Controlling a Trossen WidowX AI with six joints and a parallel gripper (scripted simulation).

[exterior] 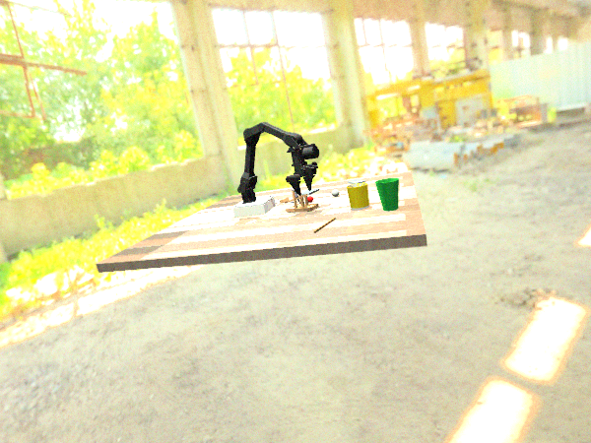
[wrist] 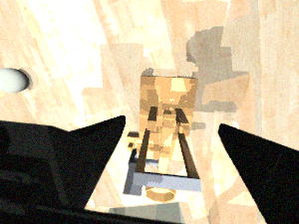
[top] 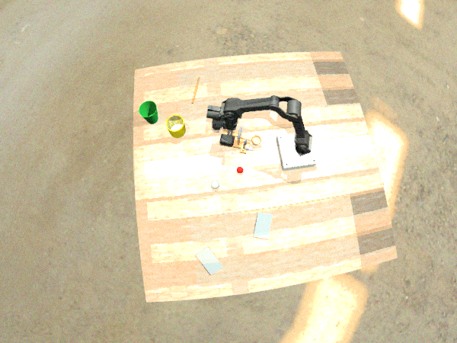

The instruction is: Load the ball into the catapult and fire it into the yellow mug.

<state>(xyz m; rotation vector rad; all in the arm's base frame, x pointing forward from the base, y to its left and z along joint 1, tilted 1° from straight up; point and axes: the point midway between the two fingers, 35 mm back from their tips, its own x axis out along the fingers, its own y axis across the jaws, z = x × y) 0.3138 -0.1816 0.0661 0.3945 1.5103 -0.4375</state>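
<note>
Now: gripper tip 10 mm short of the red ball, 170 mm to the right of it and 70 mm above it. The rest, counted from my gripper tip: small grey ball (150 mm ahead, 200 mm to the left, 60 mm below); yellow mug (240 mm ahead, 130 mm to the right, 50 mm below); catapult (50 mm behind, 50 mm to the left, 30 mm below).
</note>
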